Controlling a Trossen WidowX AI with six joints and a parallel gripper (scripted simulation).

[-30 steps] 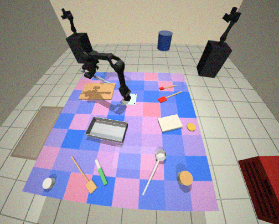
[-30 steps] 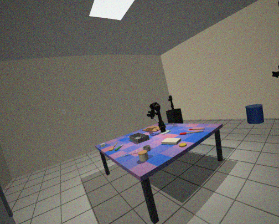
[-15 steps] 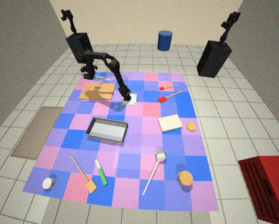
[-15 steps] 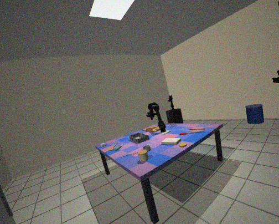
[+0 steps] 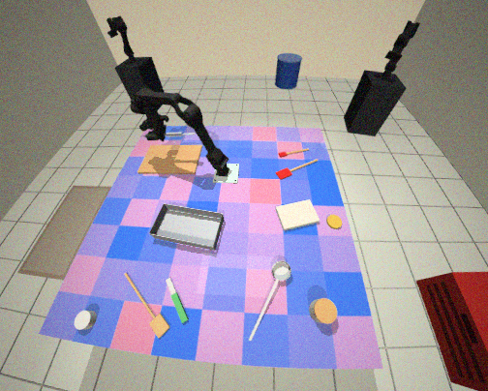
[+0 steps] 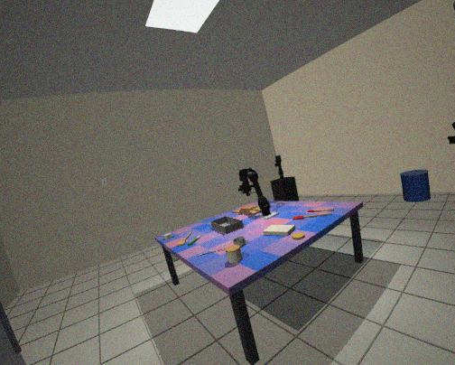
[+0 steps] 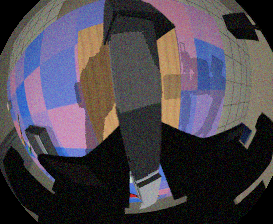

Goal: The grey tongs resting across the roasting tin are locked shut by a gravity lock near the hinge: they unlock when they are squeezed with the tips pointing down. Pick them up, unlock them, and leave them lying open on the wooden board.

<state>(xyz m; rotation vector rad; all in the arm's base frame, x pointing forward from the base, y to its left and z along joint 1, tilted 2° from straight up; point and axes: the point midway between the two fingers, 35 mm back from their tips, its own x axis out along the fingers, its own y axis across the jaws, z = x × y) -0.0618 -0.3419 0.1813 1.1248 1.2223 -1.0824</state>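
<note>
My gripper tip is now 15 cm above the wooden board and 1 cm to the left of it. The rest, counted from my gripper tip: roasting tin 42 cm ahead, 27 cm to the left, 12 cm below; then cream block 77 cm to the left, 26 cm ahead, 14 cm below; then green-and-white tool 72 cm ahead, 32 cm to the left, 15 cm below.
</note>
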